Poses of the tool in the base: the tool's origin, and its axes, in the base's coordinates. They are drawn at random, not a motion.
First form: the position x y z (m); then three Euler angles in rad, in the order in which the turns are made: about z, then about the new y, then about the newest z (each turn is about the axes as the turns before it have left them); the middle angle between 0 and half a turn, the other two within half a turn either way.
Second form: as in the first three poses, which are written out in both.
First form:
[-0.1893, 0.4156, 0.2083, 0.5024, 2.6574, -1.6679]
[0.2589, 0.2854, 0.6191, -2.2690, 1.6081, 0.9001]
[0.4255, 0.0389, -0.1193, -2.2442, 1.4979, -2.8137]
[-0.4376, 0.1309, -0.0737, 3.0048, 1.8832, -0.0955]
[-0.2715, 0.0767, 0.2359, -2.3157, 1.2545, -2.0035]
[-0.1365, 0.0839, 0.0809, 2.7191, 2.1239, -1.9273]
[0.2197, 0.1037, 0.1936, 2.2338, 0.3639, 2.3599]
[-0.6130, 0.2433, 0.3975, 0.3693, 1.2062, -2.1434]
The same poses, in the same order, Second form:
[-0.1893, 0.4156, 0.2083, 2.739, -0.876, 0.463, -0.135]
[0.2589, 0.2854, 0.6191, 2.007, 0.854, -0.012, -0.520]
[0.4255, 0.0389, -0.1193, 1.857, 0.239, -0.816, 0.526]
[-0.4376, 0.1309, -0.0737, 3.005, -0.810, 0.017, 0.586]
[-0.2715, 0.0767, 0.2359, 2.209, -0.102, -0.649, 0.754]
[-0.1365, 0.0839, 0.0809, 2.209, -0.714, -0.668, 0.210]
[0.2197, 0.1037, 0.1936, 1.719, -0.015, -0.238, -0.971]
[-0.6130, 0.2433, 0.3975, 2.047, -0.632, 0.205, -0.748]

